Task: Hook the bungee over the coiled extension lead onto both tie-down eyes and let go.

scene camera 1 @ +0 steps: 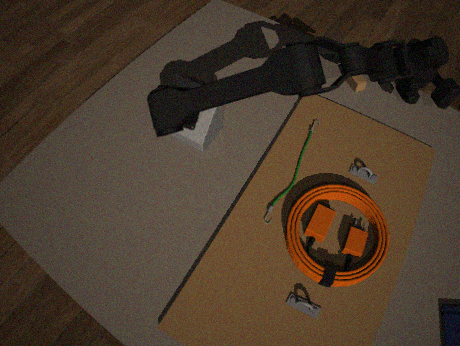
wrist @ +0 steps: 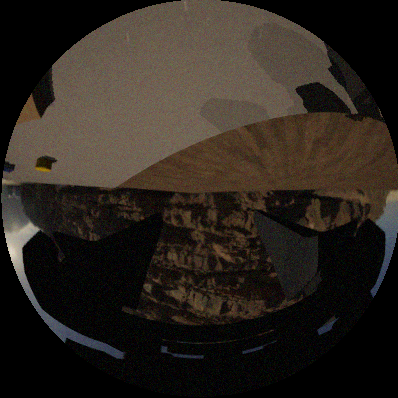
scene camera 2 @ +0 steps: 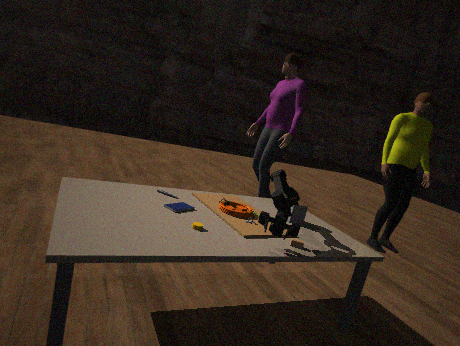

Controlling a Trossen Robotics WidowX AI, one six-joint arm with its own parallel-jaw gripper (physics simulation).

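Where they show: gripper, fingertip midpoint: [scene camera 1: 448, 79] [wrist: 208, 216] [scene camera 2: 274, 235]; arm's base, origin of the base link: [scene camera 1: 184, 111] [scene camera 2: 295, 210].
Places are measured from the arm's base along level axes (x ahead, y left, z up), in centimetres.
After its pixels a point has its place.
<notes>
The green bungee [scene camera 1: 301, 159] @[y 3.3, x 25.6, z -5.2 cm] [scene camera 2: 255, 214] @[y -4.8, x 26.8, z -5.0 cm] lies on the tan board [scene camera 1: 225, 280] @[y -26.3, x 23.2, z -5.2 cm] beside the orange coiled lead [scene camera 1: 293, 235] @[y -14.3, x 30.6, z -2.3 cm] [scene camera 2: 235, 214] @[y -1.9, x 43.7, z -4.0 cm], with a metal hook at each end, both apart from the eyes. One tie-down eye [scene camera 1: 363, 172] @[y 6.2, x 38.7, z -4.9 cm] is above the coil in scene camera 1, the other tie-down eye [scene camera 1: 303, 304] @[y -24.4, x 37.3, z -4.8 cm] below it. The cord does not cross the coil. My gripper [scene camera 1: 426, 95] [scene camera 2: 278, 230] @[y 37.4, x 51.3, z 2.5 cm] [wrist: 208, 216] @[y 37.4, x 51.3, z 2.5 cm] is open and empty, off the board's upper end in scene camera 1, away from the bungee. The bungee does not show in the wrist view.
A small wooden block [scene camera 1: 358, 83] @[y 29.7, x 30.7, z -3.4 cm] [scene camera 2: 297, 243] @[y 33.5, x 30.4, z -4.3 cm] lies near the arm. A yellow object [scene camera 2: 198, 226] @[y 11.5, x 73.7, z -4.7 cm] [wrist: 43, 164] @[y 10.8, x 70.9, z -5.1 cm], a blue book-like item [scene camera 2: 180, 207] @[y -13.9, x 71.3, z -5.2 cm] [scene camera 1: 450, 320] @[y -16.3, x 64.7, z -5.2 cm] and a dark pen-like item [scene camera 2: 167, 194] @[y -36.6, x 69.4, z -5.8 cm] lie on the table. Two people stand behind the table in scene camera 2.
</notes>
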